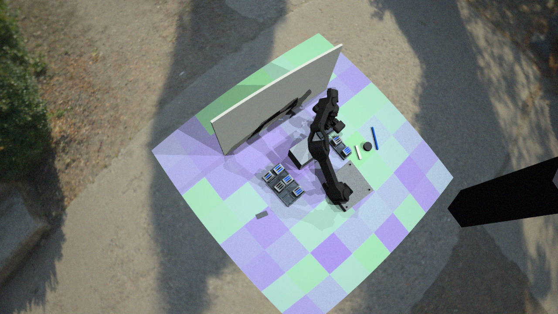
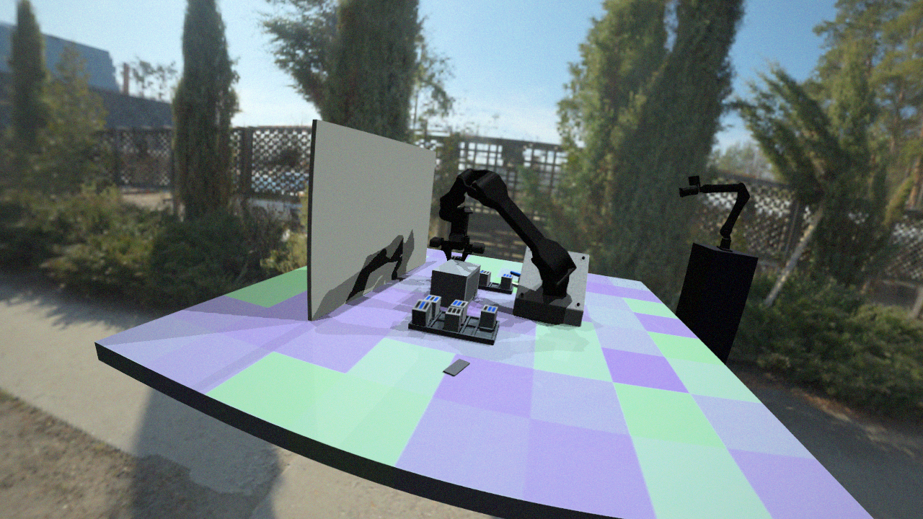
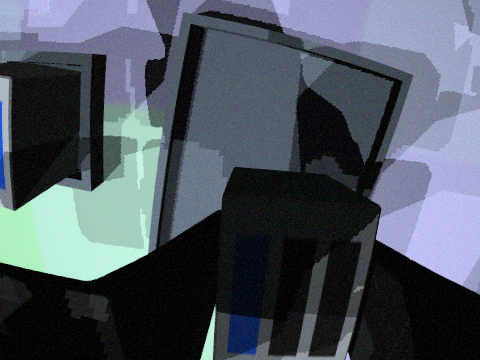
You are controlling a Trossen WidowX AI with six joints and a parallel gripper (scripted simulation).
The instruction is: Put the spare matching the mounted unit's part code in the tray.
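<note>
Right now the spare block is 30 mm above my gripper tip. From my gripper tip the other things lie so: grey mounted unit: 50 mm behind, 200 mm to the left, 10 mm above; rack: 150 mm behind, 20 mm to the left, 30 mm below; dark tray: 40 mm below.
</note>
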